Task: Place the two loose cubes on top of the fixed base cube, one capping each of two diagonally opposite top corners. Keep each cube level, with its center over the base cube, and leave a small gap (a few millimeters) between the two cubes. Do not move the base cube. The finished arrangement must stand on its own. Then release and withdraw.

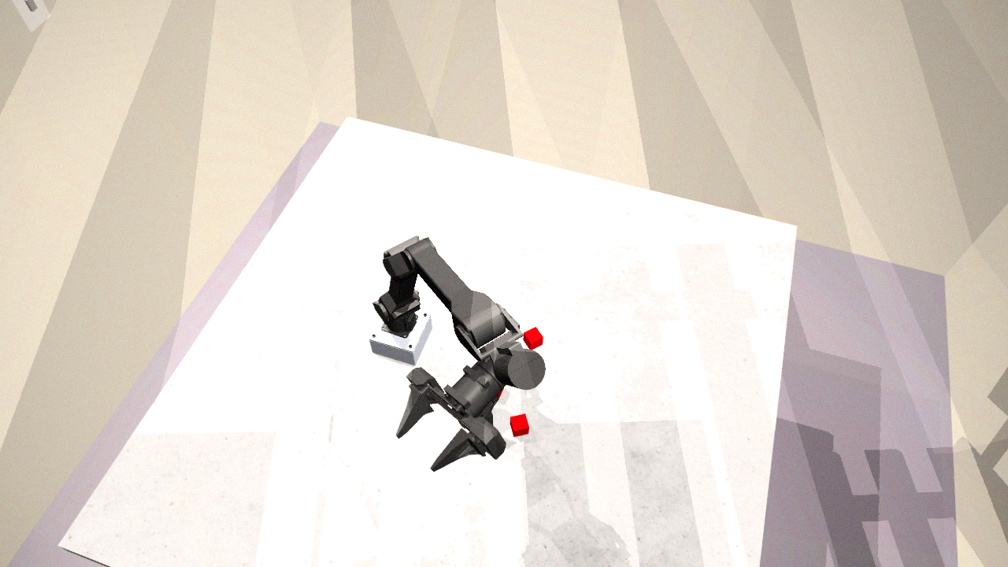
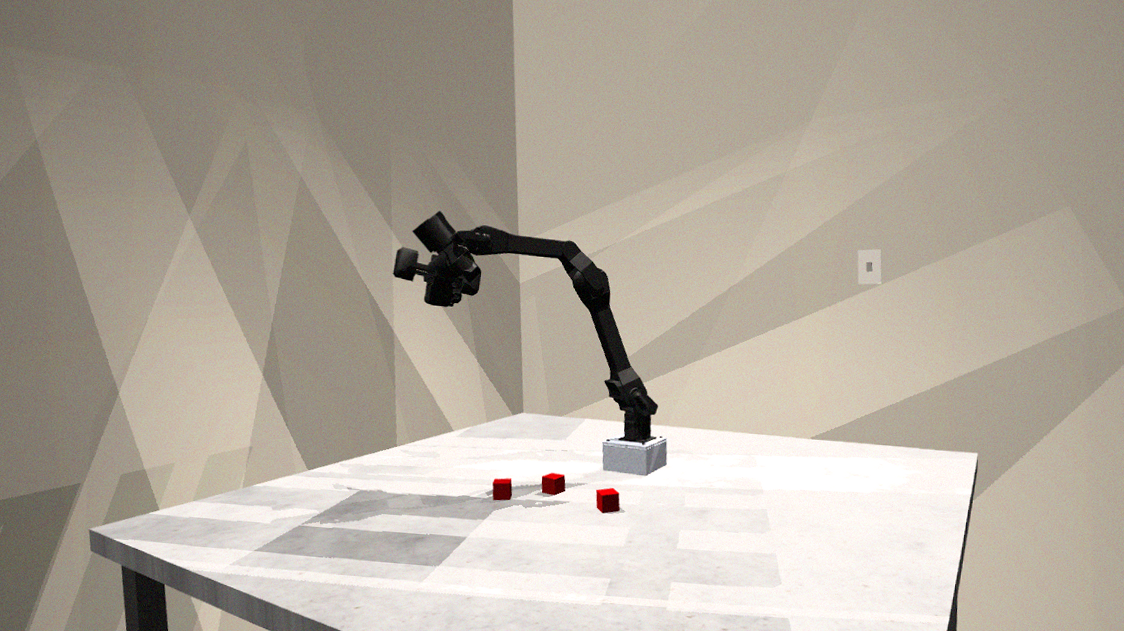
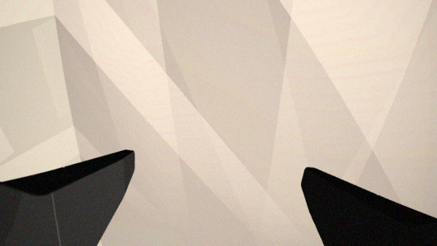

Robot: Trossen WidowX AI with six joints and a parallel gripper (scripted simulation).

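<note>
My gripper tip is 41 cm above the red cube, 34 cm to the right of it and 1 cm past it.
</note>
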